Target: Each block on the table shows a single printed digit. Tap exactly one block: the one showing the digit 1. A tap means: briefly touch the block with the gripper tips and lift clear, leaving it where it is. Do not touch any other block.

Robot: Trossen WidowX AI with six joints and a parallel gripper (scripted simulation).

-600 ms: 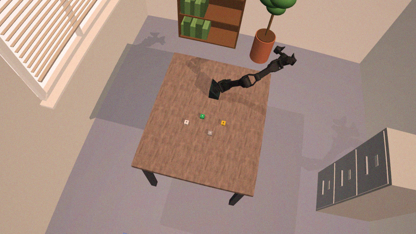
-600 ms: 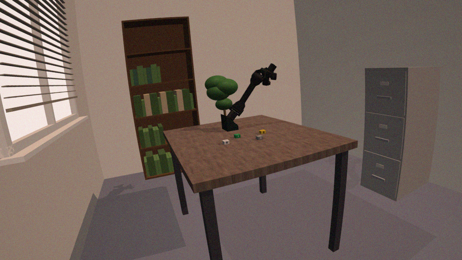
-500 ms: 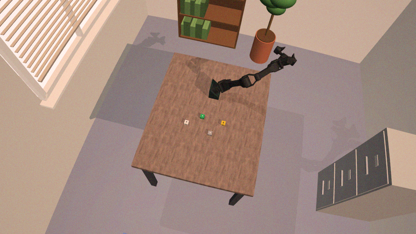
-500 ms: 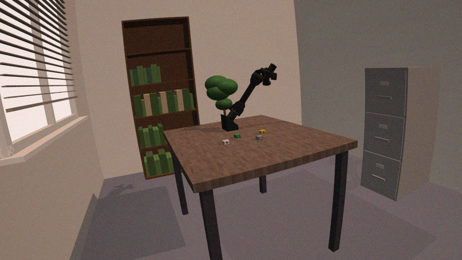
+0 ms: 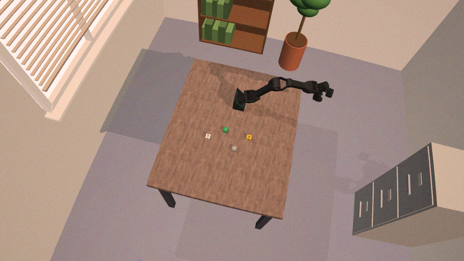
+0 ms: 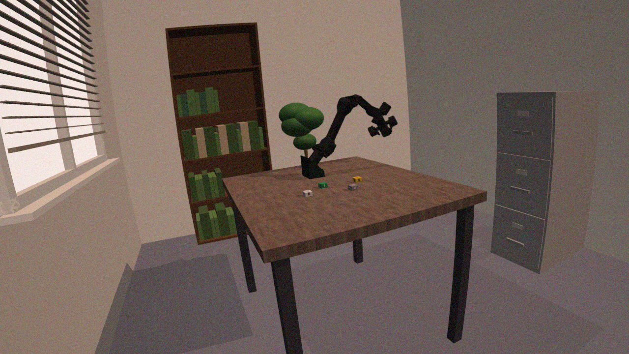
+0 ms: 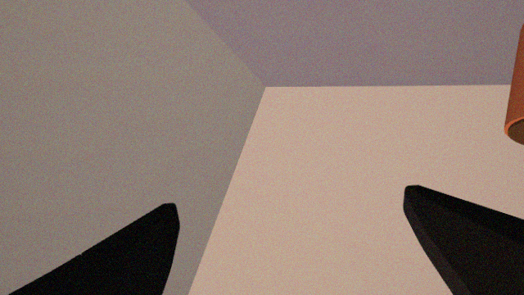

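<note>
The green block lies 620 mm to the right of my gripper tip, 470 mm ahead of it and 150 mm below it. The rest, counted from my gripper tip: grey block 590 mm ahead, 530 mm to the right, 150 mm below; white block 720 mm to the right, 550 mm ahead, 150 mm below.
</note>
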